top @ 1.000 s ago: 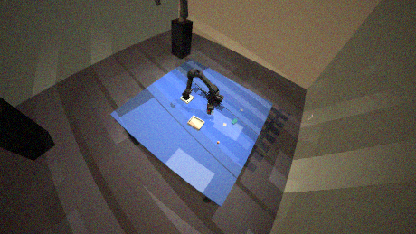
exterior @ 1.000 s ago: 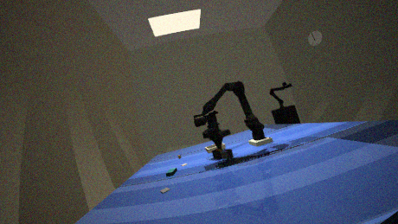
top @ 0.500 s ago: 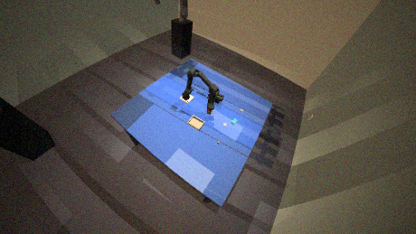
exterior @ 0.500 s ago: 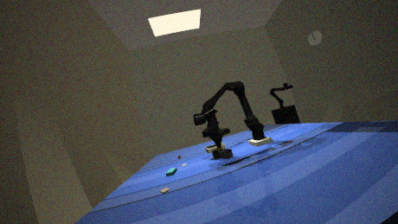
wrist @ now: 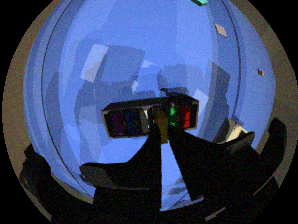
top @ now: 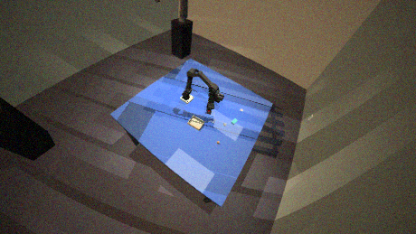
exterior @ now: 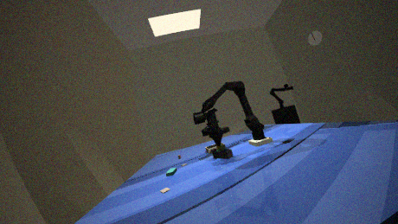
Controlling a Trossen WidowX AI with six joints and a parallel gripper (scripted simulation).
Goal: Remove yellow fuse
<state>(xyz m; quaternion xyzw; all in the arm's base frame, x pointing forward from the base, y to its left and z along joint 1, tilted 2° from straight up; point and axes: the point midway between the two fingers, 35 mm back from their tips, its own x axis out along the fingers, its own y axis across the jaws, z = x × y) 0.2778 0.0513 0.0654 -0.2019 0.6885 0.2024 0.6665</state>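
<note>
Now: gripper tip 40 mm above the red fuse, 30 mm to the left of it and 20 mm short of it. Also, from my gripper tip: yellow fuse: 10 mm below; tray: 220 mm to the right, 60 mm below.
</note>
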